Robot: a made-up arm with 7 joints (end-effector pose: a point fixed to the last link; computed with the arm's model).
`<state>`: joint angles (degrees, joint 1 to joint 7).
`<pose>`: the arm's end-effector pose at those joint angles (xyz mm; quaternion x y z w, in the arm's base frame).
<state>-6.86 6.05 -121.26 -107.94 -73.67 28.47 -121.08</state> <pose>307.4 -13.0 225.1 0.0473 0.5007 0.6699 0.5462</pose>
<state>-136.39 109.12 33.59 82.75 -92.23 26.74 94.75</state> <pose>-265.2 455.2 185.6 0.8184 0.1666 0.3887 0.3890</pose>
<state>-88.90 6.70 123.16 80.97 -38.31 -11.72 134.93</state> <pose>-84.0 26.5 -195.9 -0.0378 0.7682 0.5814 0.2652</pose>
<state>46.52 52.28 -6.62 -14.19 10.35 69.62 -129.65</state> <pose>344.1 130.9 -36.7 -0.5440 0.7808 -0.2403 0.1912</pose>
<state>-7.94 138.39 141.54 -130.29 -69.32 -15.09 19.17</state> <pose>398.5 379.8 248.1 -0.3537 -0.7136 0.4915 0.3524</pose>
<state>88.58 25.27 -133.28 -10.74 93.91 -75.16 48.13</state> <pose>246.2 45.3 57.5 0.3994 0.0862 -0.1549 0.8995</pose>
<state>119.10 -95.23 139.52 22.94 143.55 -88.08 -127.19</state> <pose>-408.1 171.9 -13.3 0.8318 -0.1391 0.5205 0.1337</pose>
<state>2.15 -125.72 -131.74 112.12 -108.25 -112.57 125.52</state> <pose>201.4 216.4 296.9 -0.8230 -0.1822 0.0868 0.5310</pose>
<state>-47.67 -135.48 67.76 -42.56 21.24 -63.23 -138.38</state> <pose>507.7 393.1 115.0 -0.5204 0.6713 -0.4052 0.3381</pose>
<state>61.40 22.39 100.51 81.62 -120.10 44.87 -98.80</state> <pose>234.7 -217.3 333.2 0.2151 -0.4646 0.8508 0.1180</pose>
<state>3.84 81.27 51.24 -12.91 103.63 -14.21 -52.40</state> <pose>493.2 -90.0 71.0 0.1093 0.7382 0.6284 0.2193</pose>
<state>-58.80 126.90 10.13 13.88 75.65 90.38 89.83</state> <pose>300.9 657.0 -276.2 0.3812 0.4118 -0.1852 0.8068</pose>
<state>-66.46 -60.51 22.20 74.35 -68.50 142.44 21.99</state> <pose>83.0 -377.8 41.8 -0.7556 -0.1631 -0.6315 0.0604</pose>
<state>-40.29 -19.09 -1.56 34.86 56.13 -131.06 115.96</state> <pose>317.1 -192.1 -224.6 0.8748 0.2776 -0.3711 0.1412</pose>
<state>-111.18 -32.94 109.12 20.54 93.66 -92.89 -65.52</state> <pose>396.3 -8.6 -205.8 0.3265 -0.3862 -0.8111 0.2938</pose>
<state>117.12 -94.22 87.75 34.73 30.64 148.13 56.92</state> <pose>-605.3 209.0 577.6 0.7204 -0.3060 0.4485 0.4316</pose>
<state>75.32 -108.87 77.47 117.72 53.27 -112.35 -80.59</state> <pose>137.1 241.4 503.0 0.2606 -0.7951 -0.4111 0.3617</pose>
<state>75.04 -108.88 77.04 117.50 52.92 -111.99 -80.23</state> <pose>139.1 239.8 503.9 0.2600 -0.7958 -0.4098 0.3623</pose>
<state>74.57 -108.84 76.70 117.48 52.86 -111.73 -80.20</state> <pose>141.8 239.1 504.0 0.2595 -0.7947 -0.4109 0.3636</pose>
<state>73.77 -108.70 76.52 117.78 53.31 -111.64 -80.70</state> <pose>145.4 240.0 502.7 0.2598 -0.7908 -0.4159 0.3663</pose>
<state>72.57 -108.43 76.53 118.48 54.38 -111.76 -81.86</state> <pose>150.3 242.8 499.8 0.2607 -0.7832 -0.4259 0.3706</pose>
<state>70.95 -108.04 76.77 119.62 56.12 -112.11 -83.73</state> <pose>156.2 247.5 495.1 0.2613 -0.7714 -0.4415 0.3765</pose>
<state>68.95 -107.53 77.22 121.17 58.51 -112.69 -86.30</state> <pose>162.7 253.6 488.9 0.2608 -0.7553 -0.4630 0.3837</pose>
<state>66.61 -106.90 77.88 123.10 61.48 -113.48 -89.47</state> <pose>169.5 260.7 481.3 0.2576 -0.7346 -0.4899 0.3923</pose>
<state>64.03 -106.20 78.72 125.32 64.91 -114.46 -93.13</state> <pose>176.2 267.9 472.8 0.2501 -0.7101 -0.5213 0.4018</pose>
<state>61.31 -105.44 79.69 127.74 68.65 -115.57 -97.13</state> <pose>182.3 274.6 463.9 0.2373 -0.6824 -0.5554 0.4118</pose>
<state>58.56 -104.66 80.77 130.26 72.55 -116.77 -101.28</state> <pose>187.9 280.4 454.9 0.2189 -0.6524 -0.5901 0.4221</pose>
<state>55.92 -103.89 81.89 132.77 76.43 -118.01 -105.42</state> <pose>192.6 284.9 446.3 0.1954 -0.6218 -0.6232 0.4321</pose>
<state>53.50 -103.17 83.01 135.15 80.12 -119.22 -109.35</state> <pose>196.4 288.2 438.4 0.1688 -0.5922 -0.6527 0.4413</pose>
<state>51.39 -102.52 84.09 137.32 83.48 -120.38 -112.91</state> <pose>199.3 290.4 431.4 0.1410 -0.5648 -0.6773 0.4498</pose>
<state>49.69 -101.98 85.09 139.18 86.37 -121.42 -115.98</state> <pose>201.2 291.7 425.6 0.1146 -0.5414 -0.6964 0.4569</pose>
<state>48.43 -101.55 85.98 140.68 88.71 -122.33 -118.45</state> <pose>202.1 292.5 420.9 0.0920 -0.5227 -0.7100 0.4628</pose>
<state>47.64 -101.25 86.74 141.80 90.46 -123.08 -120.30</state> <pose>202.0 293.0 417.6 0.0744 -0.5093 -0.7189 0.4672</pose>
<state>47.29 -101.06 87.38 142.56 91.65 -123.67 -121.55</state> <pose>200.8 293.5 415.4 0.0626 -0.5010 -0.7238 0.4703</pose>
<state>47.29 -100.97 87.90 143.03 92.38 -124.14 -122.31</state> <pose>199.0 293.9 414.1 0.0557 -0.4967 -0.7260 0.4724</pose>
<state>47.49 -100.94 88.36 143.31 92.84 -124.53 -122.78</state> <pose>196.8 294.4 413.4 0.0518 -0.4950 -0.7265 0.4737</pose>
